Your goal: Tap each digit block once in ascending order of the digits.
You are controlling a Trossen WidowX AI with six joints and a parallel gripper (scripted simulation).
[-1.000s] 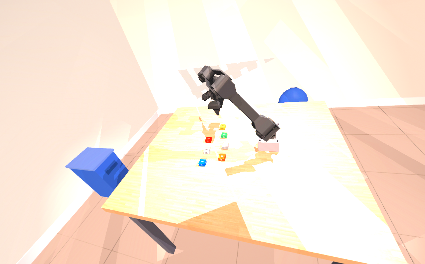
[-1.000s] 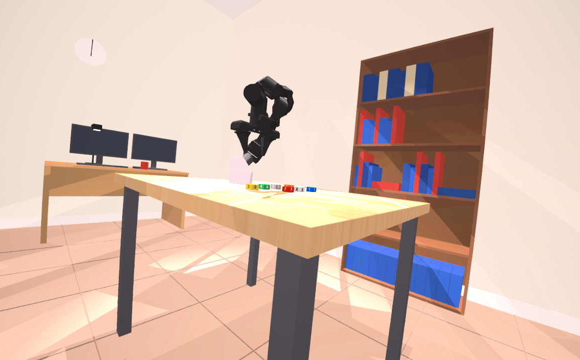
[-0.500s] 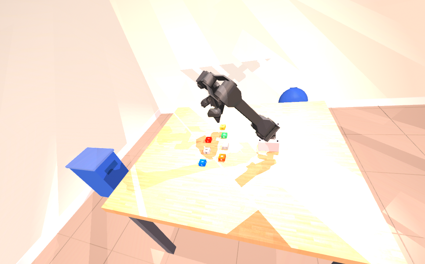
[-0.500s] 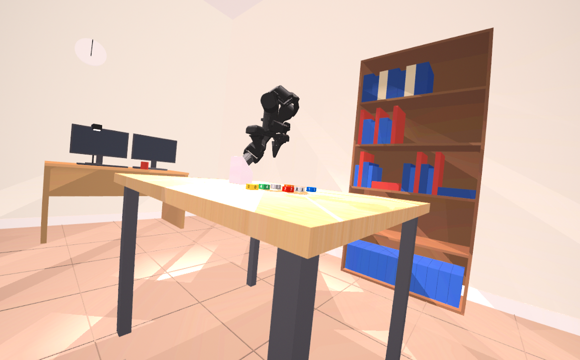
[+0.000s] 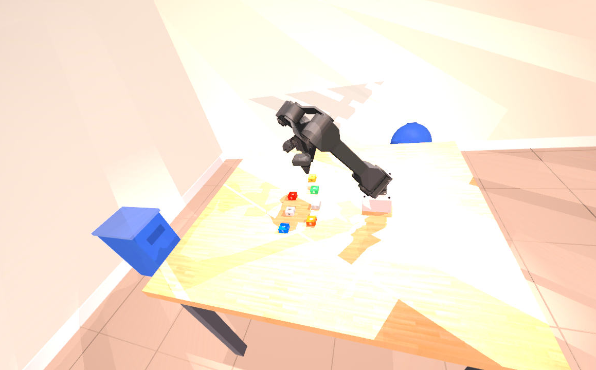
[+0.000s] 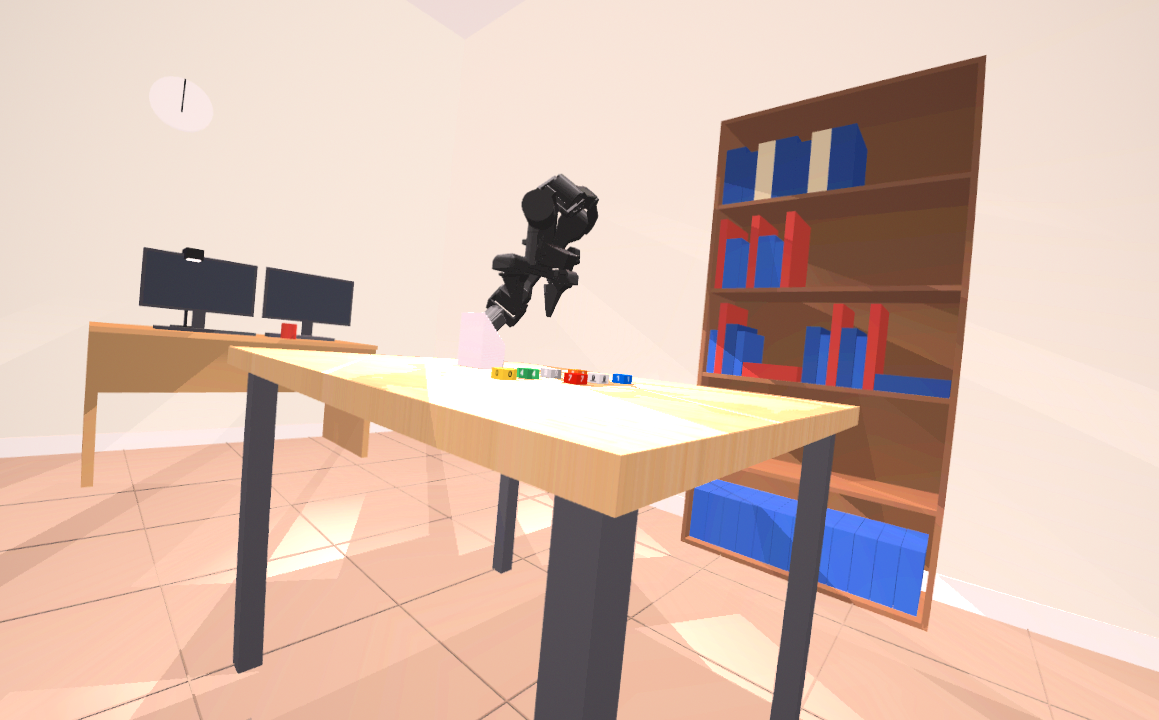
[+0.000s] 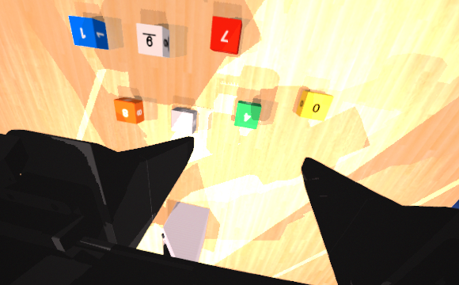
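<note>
My gripper tip is 12 cm above the yellow block, 8 cm to the left of it and 3 cm short of it. The rest, counted from my gripper tip: red block (12 cm below, 9 cm ahead, 5 cm to the left); then green block (12 cm below); then white block (14 cm to the left, 12 cm below, 7 cm ahead).
</note>
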